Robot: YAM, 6 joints.
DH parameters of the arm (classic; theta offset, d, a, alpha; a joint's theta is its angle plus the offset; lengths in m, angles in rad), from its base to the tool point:
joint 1: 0 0.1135 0.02 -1.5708
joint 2: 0 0 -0.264 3.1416
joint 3: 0.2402 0 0.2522 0
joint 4: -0.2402 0 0.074 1.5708
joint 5: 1.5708 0 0 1.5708
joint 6: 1.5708 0.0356 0 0
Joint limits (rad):
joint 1: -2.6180..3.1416
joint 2: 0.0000..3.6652
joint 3: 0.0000..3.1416
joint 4: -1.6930..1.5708
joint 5: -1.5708..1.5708
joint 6: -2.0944..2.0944
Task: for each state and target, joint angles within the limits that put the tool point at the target. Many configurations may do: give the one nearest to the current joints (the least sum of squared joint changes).
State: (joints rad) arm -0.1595 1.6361 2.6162 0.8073 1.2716 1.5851
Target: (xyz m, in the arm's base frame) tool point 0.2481 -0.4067 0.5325
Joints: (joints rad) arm -0.9842 2.3499 2.7747 0.3839 0.5469 1.5851
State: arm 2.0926 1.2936 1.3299 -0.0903 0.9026 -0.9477
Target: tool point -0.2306 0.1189 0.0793
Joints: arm 2.7634 1.7906 0.6662 -0.2348 0.7929 -0.9477
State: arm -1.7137 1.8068 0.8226 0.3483 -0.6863 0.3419
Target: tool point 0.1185 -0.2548 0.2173
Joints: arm -1.2257 1.3592 0.6439 0.3111 -0.7910 0.3419
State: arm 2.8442 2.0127 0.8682 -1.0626 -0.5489 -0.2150
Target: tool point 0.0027 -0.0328 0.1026
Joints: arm 2.6713 2.2935 0.0000 -0.9998 -0.9058 -0.2150
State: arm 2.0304 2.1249 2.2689 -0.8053 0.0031 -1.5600
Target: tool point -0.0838 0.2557 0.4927
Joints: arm 1.8904 1.5090 2.0636 -1.1817 0.0223 -1.5600
